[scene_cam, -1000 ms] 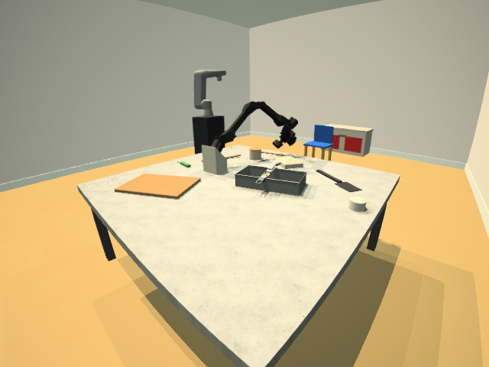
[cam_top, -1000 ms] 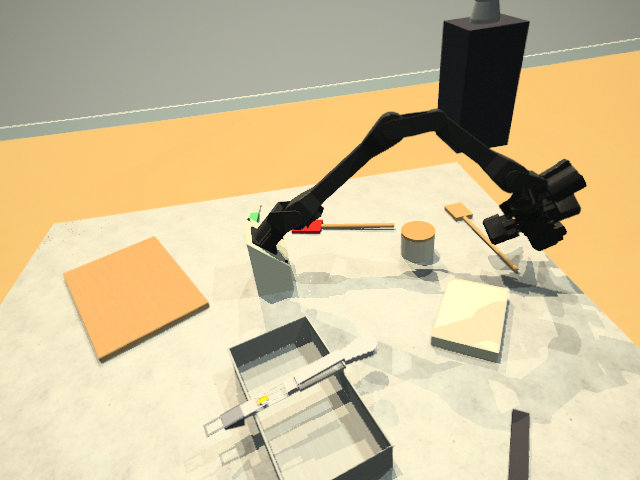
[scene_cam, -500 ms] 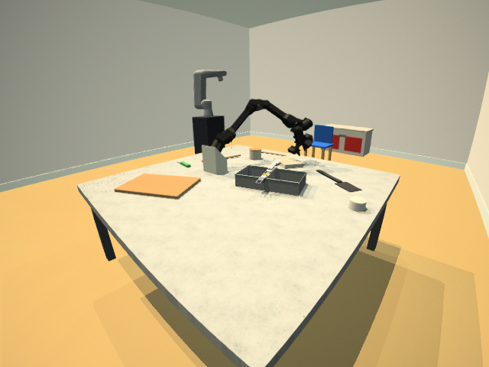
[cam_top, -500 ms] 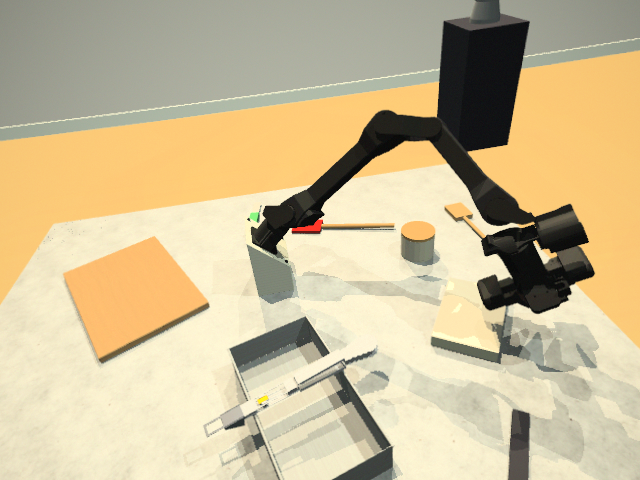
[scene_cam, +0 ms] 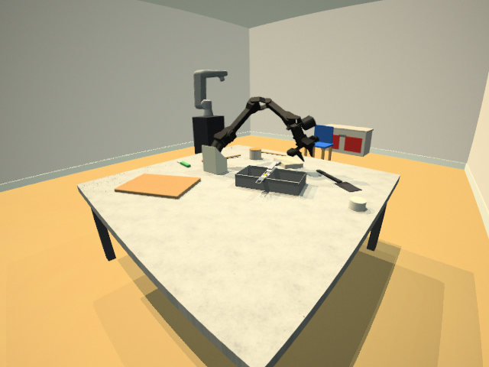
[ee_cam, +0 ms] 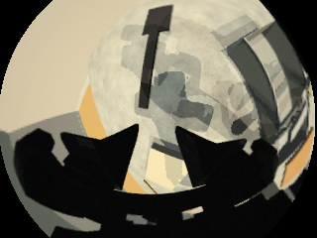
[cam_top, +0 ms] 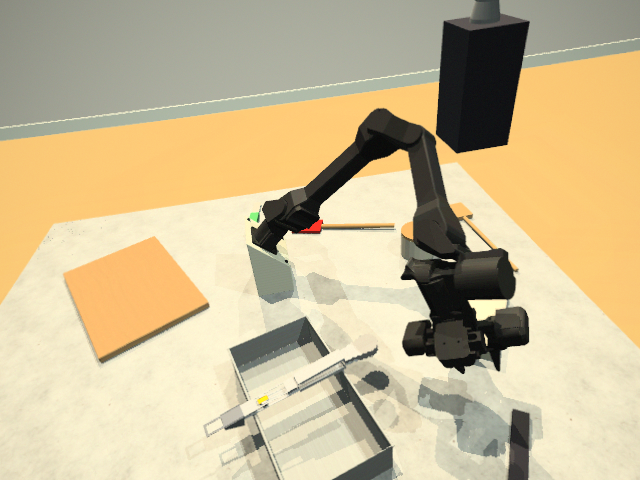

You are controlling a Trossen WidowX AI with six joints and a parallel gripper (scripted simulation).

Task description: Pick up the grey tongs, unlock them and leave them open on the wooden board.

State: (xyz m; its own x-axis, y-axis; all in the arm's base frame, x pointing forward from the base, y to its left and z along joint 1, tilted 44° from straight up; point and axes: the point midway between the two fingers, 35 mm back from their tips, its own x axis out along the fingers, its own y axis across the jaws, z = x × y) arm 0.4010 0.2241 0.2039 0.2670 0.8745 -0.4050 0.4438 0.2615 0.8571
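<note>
My gripper tip is now 35 cm to the left of the yellow lock piece, 4 cm past it and 1 cm above it. The rest, counted from my gripper tip: dark spatula 19 cm ahead, 7 cm below, 5 cm to the right; cream block 17 cm behind, 7 cm to the left, 6 cm below; roasting tin 29 cm to the right, 5 cm behind, 4 cm below.
</note>
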